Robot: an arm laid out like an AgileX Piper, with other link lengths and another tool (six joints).
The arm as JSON. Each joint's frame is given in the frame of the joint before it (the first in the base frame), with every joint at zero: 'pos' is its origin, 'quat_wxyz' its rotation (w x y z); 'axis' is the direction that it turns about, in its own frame. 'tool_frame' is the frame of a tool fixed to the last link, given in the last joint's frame.
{
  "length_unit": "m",
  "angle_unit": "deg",
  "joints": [
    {
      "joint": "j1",
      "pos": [
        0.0,
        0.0,
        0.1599
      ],
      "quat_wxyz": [
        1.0,
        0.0,
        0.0,
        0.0
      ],
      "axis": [
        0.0,
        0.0,
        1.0
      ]
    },
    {
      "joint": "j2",
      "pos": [
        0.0,
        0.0,
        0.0
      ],
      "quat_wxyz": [
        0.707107,
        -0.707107,
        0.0,
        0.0
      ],
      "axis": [
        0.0,
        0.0,
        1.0
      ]
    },
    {
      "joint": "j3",
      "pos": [
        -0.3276,
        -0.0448,
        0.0
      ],
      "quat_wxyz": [
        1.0,
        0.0,
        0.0,
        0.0
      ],
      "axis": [
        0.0,
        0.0,
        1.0
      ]
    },
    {
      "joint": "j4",
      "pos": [
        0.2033,
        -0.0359,
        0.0
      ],
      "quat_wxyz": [
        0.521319,
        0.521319,
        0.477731,
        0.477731
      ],
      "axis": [
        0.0,
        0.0,
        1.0
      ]
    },
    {
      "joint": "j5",
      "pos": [
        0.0,
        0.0,
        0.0
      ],
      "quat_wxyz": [
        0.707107,
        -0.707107,
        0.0,
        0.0
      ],
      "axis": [
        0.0,
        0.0,
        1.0
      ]
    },
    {
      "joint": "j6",
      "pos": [
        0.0,
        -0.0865,
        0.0
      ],
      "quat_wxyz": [
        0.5,
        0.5,
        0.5,
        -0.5
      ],
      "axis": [
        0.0,
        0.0,
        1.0
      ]
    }
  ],
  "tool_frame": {
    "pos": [
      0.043,
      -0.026,
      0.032
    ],
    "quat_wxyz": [
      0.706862,
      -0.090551,
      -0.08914,
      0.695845
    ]
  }
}
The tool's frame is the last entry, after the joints.
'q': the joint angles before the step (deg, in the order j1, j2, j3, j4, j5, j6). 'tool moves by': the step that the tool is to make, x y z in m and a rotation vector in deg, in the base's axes. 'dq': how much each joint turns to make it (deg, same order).
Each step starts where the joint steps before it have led.
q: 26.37, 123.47, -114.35, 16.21, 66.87, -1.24
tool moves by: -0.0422, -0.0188, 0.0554, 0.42, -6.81, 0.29
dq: 1.02, -12.26, 10.47, -2.51, -4.55, -0.34
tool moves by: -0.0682, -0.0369, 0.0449, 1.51, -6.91, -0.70
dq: 0.56, -16.52, 16.26, -1.73, -6.69, -0.18
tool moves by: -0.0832, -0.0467, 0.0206, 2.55, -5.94, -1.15
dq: 0.13, -18.21, 17.10, -0.65, -5.48, 0.23
